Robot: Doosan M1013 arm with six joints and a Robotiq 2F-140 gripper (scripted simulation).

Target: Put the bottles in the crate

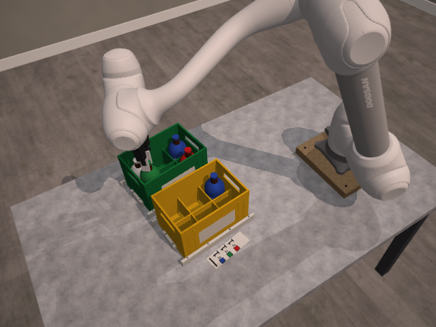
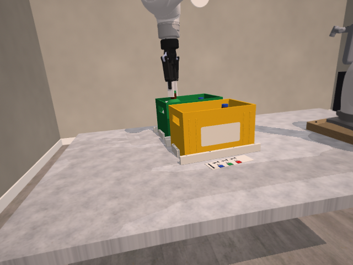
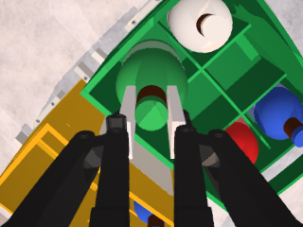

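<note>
Right now my hand is 80 mm above the green bottle. Round my hand: green crate (140 mm below, 70 mm to the right, 70 mm behind); red-capped bottle (170 mm behind, 140 mm below, 50 mm to the right); white bottle (140 mm below, 80 mm to the right, 20 mm ahead).
</note>
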